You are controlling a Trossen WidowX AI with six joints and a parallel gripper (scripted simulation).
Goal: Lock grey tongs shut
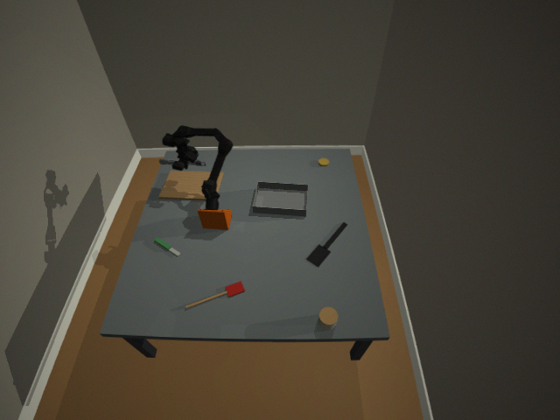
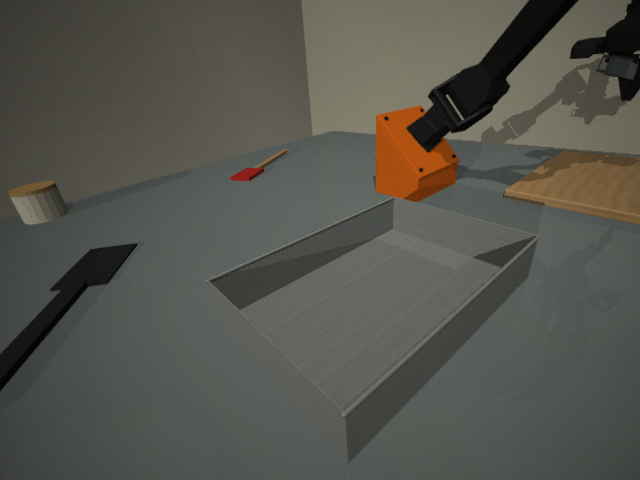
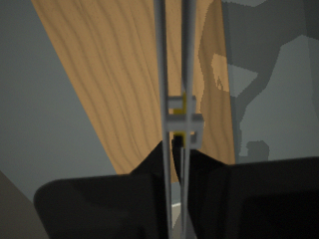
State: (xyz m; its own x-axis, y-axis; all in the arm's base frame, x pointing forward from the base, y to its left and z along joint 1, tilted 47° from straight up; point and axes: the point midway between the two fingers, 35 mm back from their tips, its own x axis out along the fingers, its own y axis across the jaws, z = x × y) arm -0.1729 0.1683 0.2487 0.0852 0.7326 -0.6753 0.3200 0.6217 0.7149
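The wooden board is 10 mm to the left of my gripper tip and 140 mm below it. The rest, counted from my gripper tip: white tool (70 mm behind, 460 mm to the right, 140 mm below); then roasting tin (550 mm ahead, 170 mm to the right, 120 mm below); then red spatula (220 mm ahead, 750 mm to the right, 140 mm below).
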